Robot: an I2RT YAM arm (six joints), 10 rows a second.
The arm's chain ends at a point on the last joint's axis. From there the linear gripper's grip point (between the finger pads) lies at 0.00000 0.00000 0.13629 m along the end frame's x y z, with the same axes.
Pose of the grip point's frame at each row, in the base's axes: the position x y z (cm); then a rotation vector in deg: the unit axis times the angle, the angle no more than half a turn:
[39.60, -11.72, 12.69, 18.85, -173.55, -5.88]
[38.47, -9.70, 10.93, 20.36, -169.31, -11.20]
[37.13, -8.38, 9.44, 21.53, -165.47, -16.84]
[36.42, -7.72, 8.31, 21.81, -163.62, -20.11]
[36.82, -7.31, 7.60, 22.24, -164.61, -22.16]
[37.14, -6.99, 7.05, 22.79, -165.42, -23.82]
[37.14, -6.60, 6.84, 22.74, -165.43, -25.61]
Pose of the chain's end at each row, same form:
[40.96, -12.49, 26.23, 18.85, -173.55, -5.88]
[40.82, -11.20, 24.27, 20.36, -169.31, -11.20]
[40.34, -10.68, 22.49, 21.53, -165.47, -16.84]
[40.03, -10.49, 21.16, 21.81, -163.62, -20.11]
[40.17, -10.42, 20.44, 22.24, -164.61, -22.16]
[40.28, -10.37, 19.88, 22.79, -165.42, -23.82]
[40.25, -10.26, 19.60, 22.74, -165.43, -25.61]

